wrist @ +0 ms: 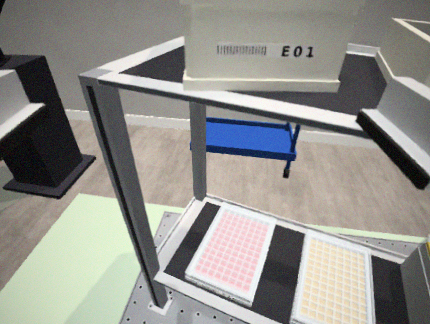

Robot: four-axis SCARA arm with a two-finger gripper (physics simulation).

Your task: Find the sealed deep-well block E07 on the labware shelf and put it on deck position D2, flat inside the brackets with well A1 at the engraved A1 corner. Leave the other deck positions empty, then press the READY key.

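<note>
A cream block labelled E01 [262, 30] stands upright on the upper shelf of the labware rack [225, 95], near its left end. The lower edge of another cream block [272, 4] rests on top of it and is cut off by the top of the view, so its label is hidden. My gripper [203, 93] is open, with one light finger at the left edge and one with a black pad at the right. The fingers stand wide apart on either side of the view, with nothing held between them. Deck position D2 and the READY key do not show.
A pale tray [412, 47] is partly visible at right. Pink [232, 250] and yellow [334, 280] well plates lie on the lower shelf. The rack's front left post [125, 185] stands at left. A blue cart [245, 139] and black pedestal [47, 145] stand beyond.
</note>
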